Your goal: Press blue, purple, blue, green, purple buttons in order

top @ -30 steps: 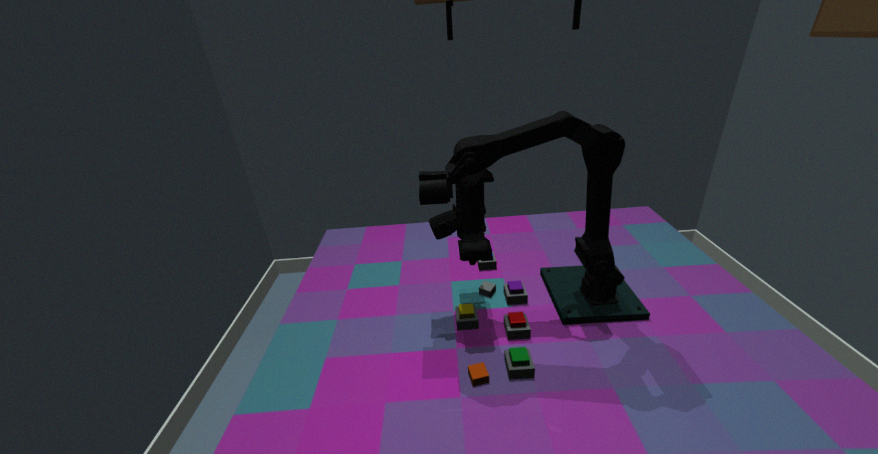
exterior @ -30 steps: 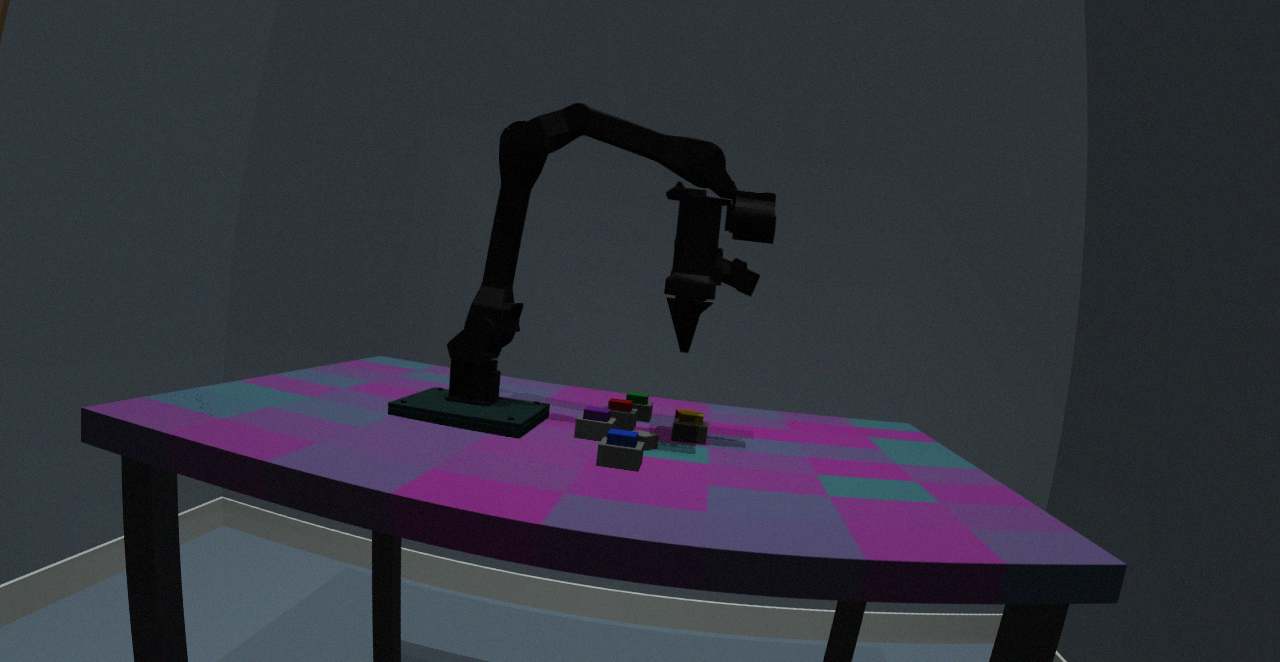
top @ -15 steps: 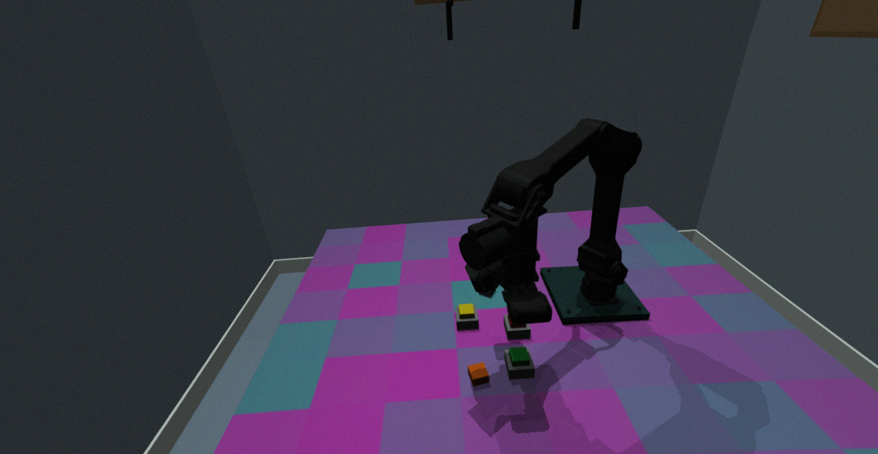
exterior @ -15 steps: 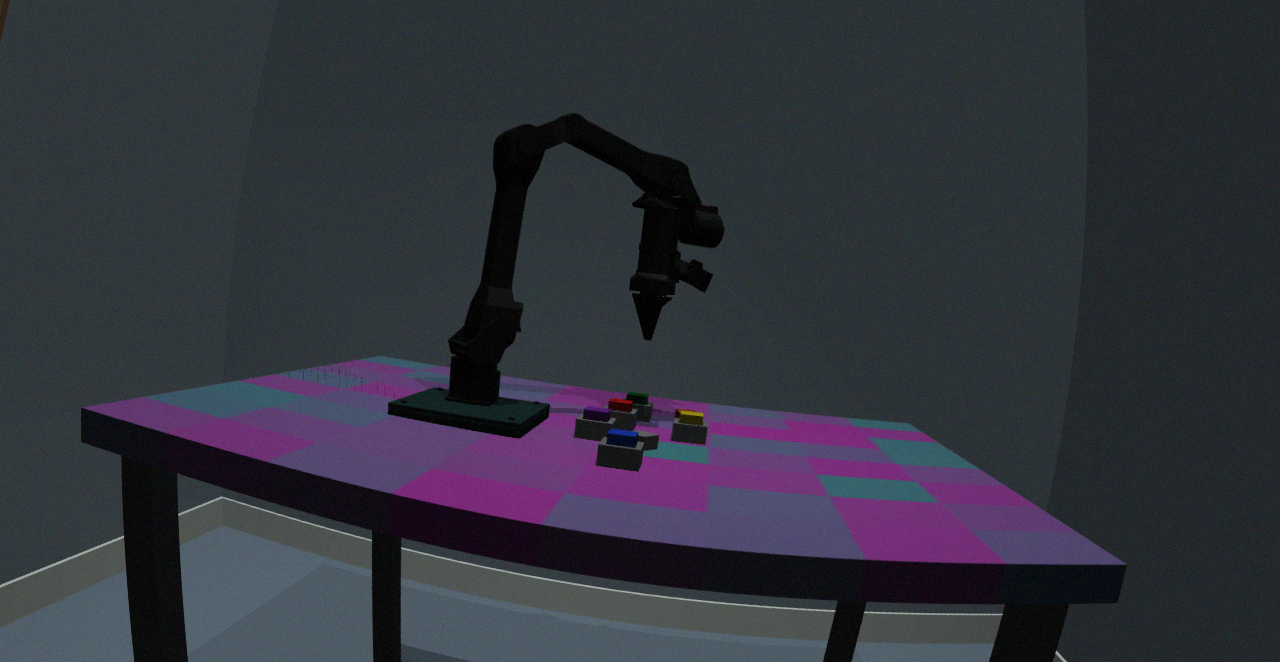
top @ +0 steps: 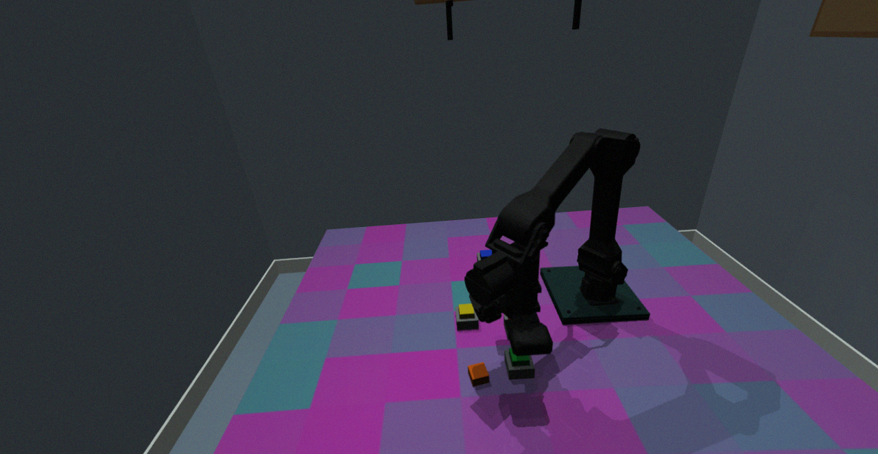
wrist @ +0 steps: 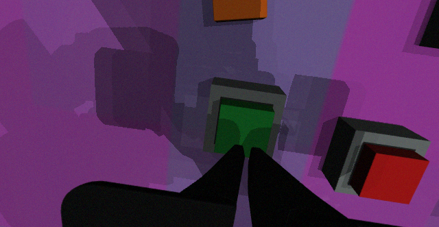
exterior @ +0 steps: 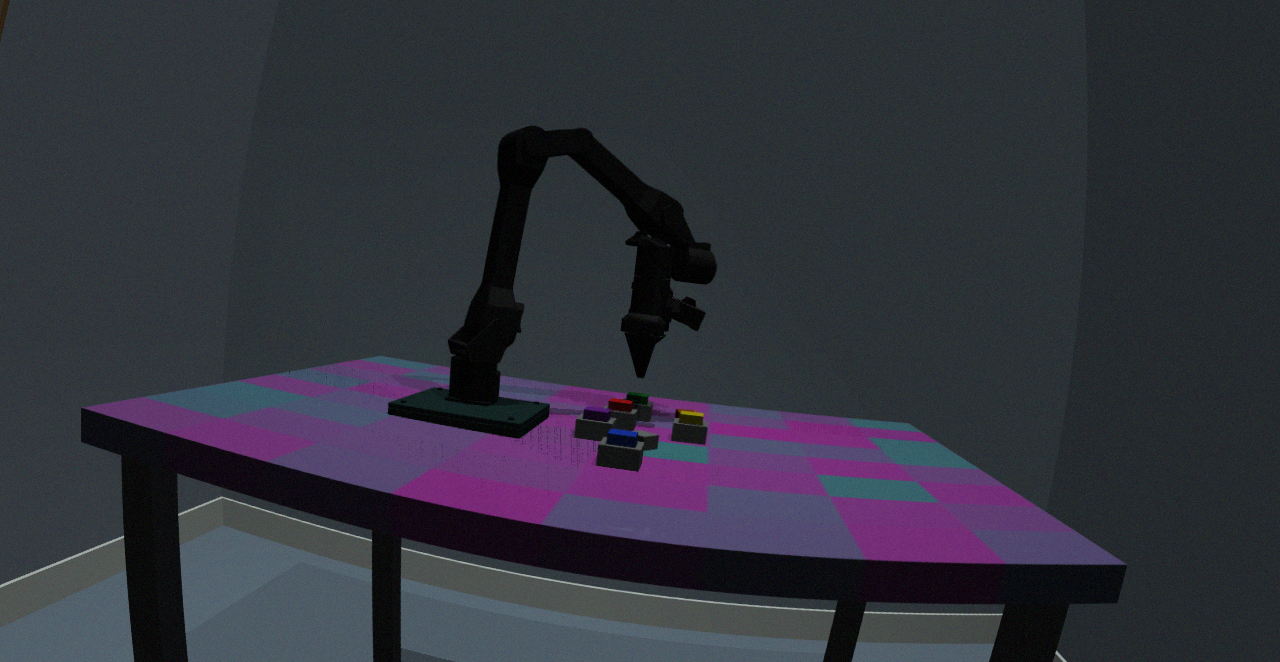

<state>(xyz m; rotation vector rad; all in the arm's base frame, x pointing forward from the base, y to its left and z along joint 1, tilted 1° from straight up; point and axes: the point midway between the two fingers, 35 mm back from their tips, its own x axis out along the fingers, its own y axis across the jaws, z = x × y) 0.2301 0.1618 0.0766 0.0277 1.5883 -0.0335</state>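
My gripper tip is 30 mm above the green button. The rest, counted from my gripper tip: orange block: 80 mm ahead, 10 mm to the left, 60 mm below; yellow button: 80 mm ahead, 140 mm to the right, 30 mm below; red button: 20 mm behind, 100 mm to the right, 30 mm below.
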